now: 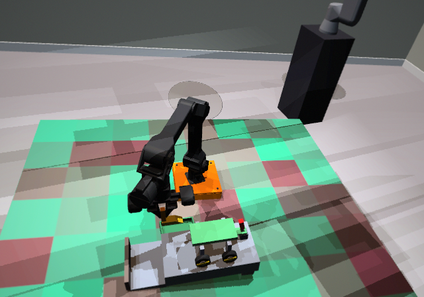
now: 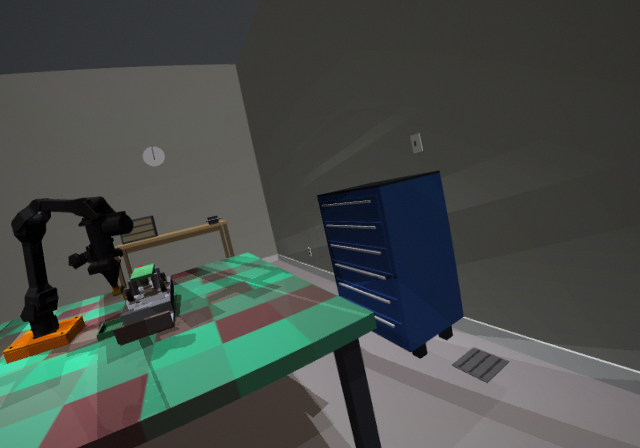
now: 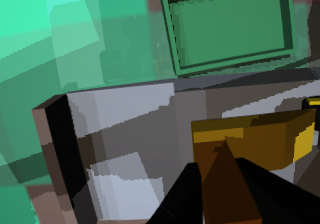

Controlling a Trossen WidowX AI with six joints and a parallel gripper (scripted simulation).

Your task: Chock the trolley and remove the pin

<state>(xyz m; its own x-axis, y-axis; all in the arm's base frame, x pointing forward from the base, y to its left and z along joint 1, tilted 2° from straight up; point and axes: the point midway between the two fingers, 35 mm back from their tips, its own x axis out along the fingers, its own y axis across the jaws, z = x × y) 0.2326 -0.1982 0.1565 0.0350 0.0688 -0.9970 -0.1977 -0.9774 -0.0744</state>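
Now: gripper tip 23 cm to the right of the red-headed stop pin, 9 cm short of it and 2 cm above it. Round my gripper tip: low end wall 12 cm to the right, 12 cm below, 4 cm ahead; trolley 13 cm to the left, 9 cm ahead, 4 cm below; yellow chock 2 cm to the left, 1 cm below.
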